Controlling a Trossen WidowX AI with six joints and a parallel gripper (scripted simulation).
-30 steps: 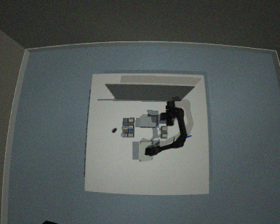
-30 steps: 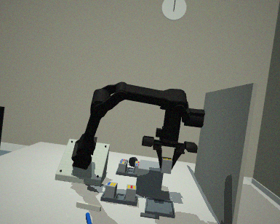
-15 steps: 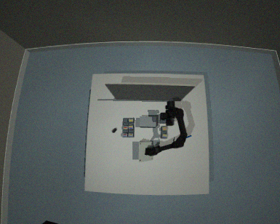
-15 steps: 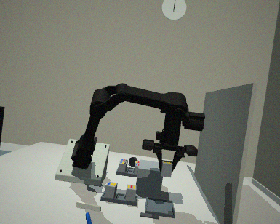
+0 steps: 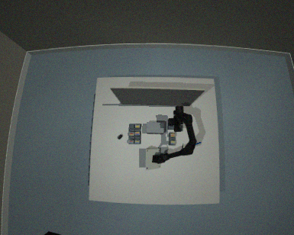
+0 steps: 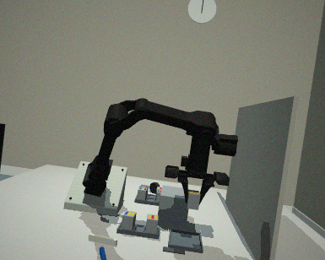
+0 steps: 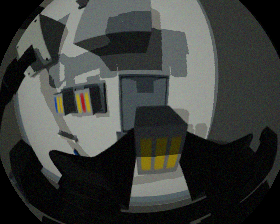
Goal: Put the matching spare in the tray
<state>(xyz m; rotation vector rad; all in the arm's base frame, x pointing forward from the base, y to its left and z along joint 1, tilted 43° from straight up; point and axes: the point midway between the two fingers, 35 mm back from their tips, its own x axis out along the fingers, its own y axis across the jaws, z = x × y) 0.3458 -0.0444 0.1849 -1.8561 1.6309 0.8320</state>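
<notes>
The dark grey tray lies 110 mm below my gripper tip and 10 mm behind it. Also, from my gripper tip: rack (150 mm behind, 110 mm below); tall grey panel (200 mm to the left, 180 mm ahead, 110 mm above); mounted unit (190 mm to the left, 70 mm behind, 60 mm below).
</notes>
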